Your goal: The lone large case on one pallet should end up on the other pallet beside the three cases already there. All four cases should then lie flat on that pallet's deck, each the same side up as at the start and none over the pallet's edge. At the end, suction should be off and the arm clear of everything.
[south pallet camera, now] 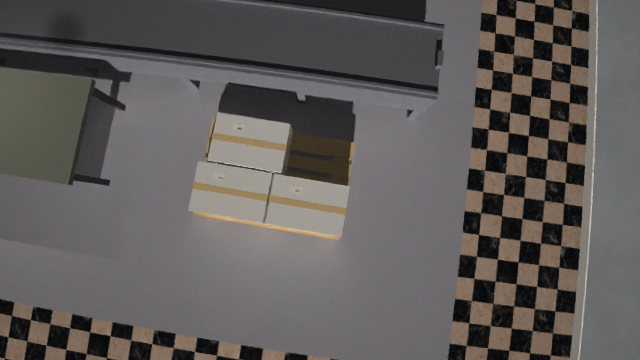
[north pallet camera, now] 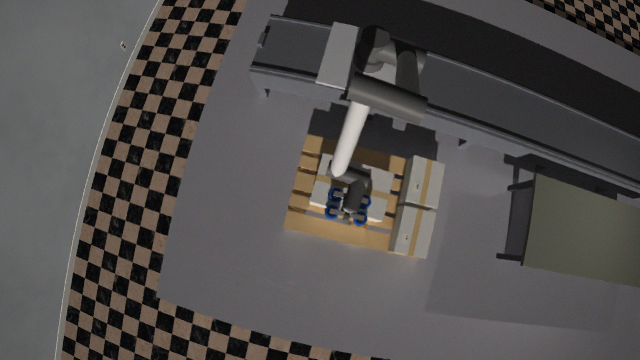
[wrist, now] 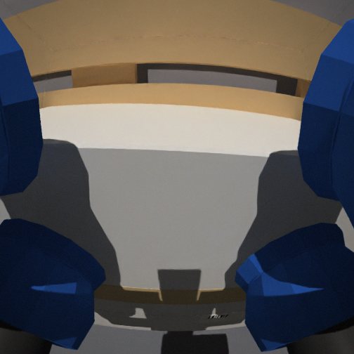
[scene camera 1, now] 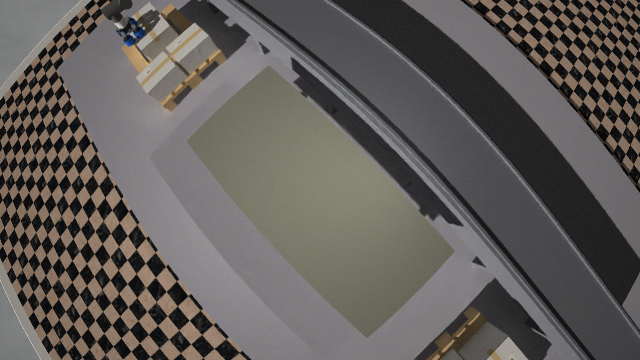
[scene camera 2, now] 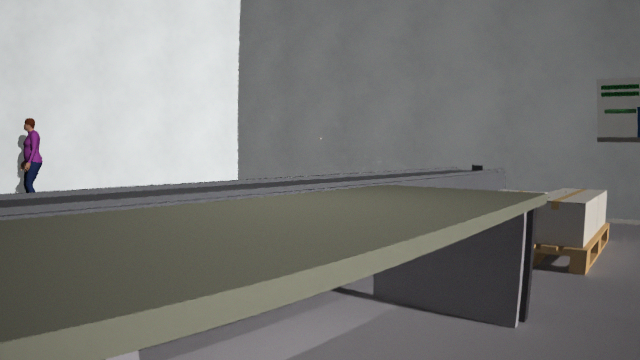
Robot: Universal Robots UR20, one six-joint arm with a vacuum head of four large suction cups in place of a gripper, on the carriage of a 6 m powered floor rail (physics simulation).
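Seen in the pictures: hand, tool point: (scene camera 1: 132, 33); arm's base, link origin: (north pallet camera: 368, 59).
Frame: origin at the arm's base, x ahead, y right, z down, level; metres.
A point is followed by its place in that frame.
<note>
My suction head (scene camera 1: 131, 32) {x 1.140, y -0.096, z 0.138 m} (north pallet camera: 348, 206) {x 1.140, y -0.096, z 0.138 m} (wrist: 175, 200) is open, its four blue cups over the lone large case (scene camera 1: 155, 42) {x 1.023, y -0.382, z 0.196 m} (north pallet camera: 380, 182) {x 0.902, y -0.295, z 0.158 m} (wrist: 170, 130). That case lies flat on the north pallet (scene camera 1: 134, 57) {x 1.337, y 0.027, z 0.426 m} (north pallet camera: 320, 230) {x 1.350, y 0.050, z 0.427 m}, taped side up; its top shows a gap and cup shadows in the wrist view. In the south pallet camera, three large cases, one at the back left (south pallet camera: 250, 155) {x 0.887, y -4.707, z 0.158 m}, one at the front left (south pallet camera: 227, 202) {x 1.253, y -4.598, z 0.158 m} and one at the front right (south pallet camera: 310, 215) {x 1.258, y -5.211, z 0.158 m}, lie flat on the south pallet (south pallet camera: 322, 145) {x 0.680, y -5.217, z 0.426 m}. Bare deck shows at its back right corner.
Two smaller cases, a rear one (scene camera 1: 200, 52) {x 0.768, y -0.810, z 0.300 m} (north pallet camera: 415, 175) {x 0.769, y -0.570, z 0.210 m} and a front one (scene camera 1: 165, 85) {x 1.224, y -0.811, z 0.303 m} (north pallet camera: 402, 225) {x 1.173, y -0.551, z 0.217 m}, stand on the north pallet's table side. A green table (scene camera 1: 320, 200) {x 0.895, y -2.597, z 0.040 m} (scene camera 2: 300, 225) {x 1.041, y -2.297, z 0.040 m} (north pallet camera: 580, 230) {x 0.888, y -2.273, z 0.041 m} (south pallet camera: 40, 125) {x 0.901, y -3.125, z 0.040 m} stands between the pallets. The floor rail (scene camera 1: 450, 140) (south pallet camera: 250, 40) runs behind.
</note>
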